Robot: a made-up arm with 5 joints.
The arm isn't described. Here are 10 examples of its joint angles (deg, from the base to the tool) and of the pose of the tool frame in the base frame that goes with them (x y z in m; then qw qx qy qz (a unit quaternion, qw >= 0)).
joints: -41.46 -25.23 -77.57 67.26 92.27
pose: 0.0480 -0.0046 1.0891 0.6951 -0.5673 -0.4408 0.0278
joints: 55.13 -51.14 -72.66 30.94 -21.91
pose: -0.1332 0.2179 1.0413 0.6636 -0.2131 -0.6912 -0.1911
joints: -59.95 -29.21 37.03 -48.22 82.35
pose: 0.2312 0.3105 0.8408 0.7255 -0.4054 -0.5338 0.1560
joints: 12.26 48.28 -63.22 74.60 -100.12
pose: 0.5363 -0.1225 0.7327 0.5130 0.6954 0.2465 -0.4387
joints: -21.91 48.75 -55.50 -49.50 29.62
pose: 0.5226 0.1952 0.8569 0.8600 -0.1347 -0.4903 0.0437
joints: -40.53 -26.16 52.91 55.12 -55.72
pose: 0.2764 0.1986 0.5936 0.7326 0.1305 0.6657 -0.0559
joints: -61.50 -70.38 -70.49 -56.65 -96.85
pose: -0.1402 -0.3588 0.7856 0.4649 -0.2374 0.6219 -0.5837
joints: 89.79 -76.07 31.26 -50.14 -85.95
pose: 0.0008 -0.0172 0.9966 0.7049 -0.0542 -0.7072 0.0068
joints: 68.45 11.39 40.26 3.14 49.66
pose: 0.1482 -0.3435 0.5035 0.7749 -0.0734 0.5550 -0.2934
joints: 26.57 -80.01 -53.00 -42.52 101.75
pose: -0.3558 0.1771 0.8468 0.1542 0.1743 0.6067 0.7601
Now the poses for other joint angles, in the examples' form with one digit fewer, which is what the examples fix.
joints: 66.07 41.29 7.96 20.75 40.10
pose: 0.188 -0.390 0.447 0.752 0.058 0.605 -0.255
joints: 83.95 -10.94 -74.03 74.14 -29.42
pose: 0.023 -0.118 1.089 0.732 0.127 -0.237 -0.626
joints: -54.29 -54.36 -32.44 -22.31 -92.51
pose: -0.025 -0.109 1.093 0.088 0.630 -0.310 0.707
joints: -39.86 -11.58 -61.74 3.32 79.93
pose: 0.147 0.081 1.147 0.716 -0.345 -0.593 -0.132
